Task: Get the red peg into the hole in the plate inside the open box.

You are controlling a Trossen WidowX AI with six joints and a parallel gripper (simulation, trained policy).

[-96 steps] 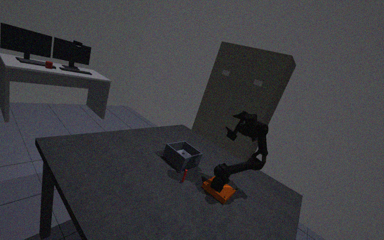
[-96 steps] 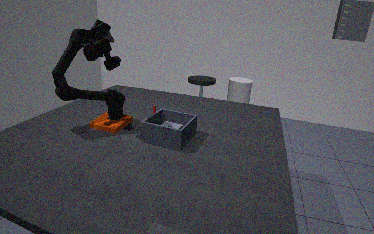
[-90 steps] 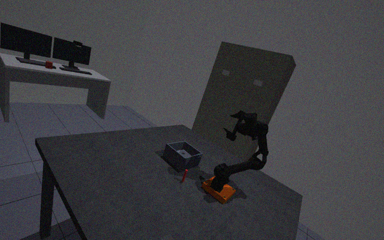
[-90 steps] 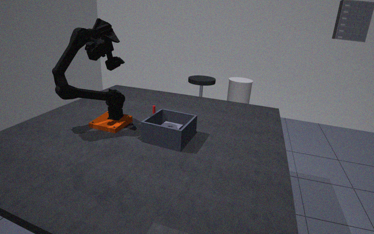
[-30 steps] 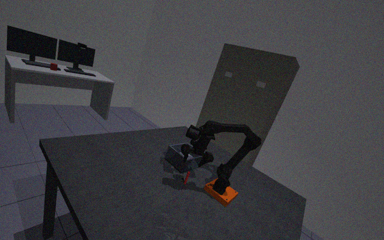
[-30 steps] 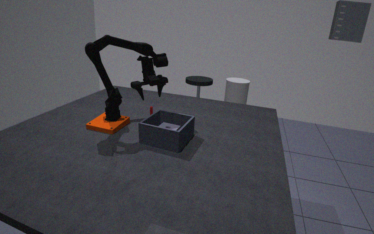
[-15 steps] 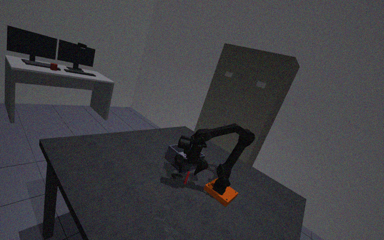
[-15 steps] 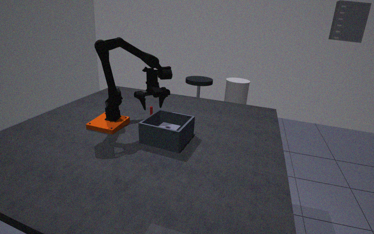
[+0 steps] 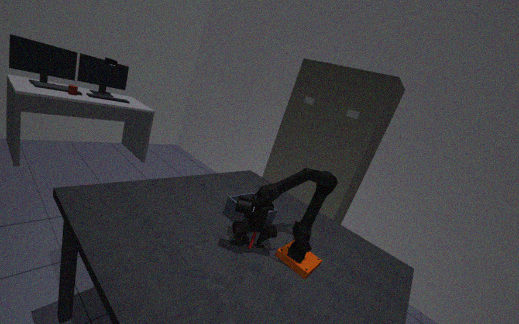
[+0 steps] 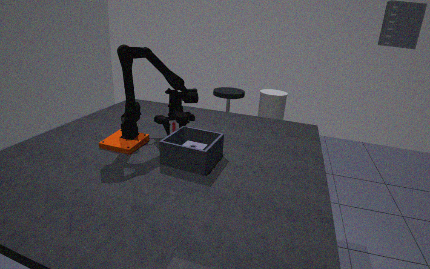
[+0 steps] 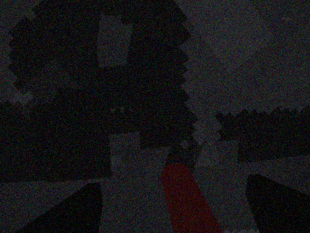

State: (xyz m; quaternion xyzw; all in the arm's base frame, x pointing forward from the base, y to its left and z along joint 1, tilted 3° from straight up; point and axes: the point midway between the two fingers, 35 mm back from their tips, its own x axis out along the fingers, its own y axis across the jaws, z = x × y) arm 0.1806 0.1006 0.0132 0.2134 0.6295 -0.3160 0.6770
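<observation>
Now: the red peg 3 cm above my gripper tip. Also, from my gripper tip: grey box: 14 cm ahead, 18 cm to the right, 1 cm above; then plate: 14 cm ahead, 18 cm to the right, 3 cm above.
</observation>
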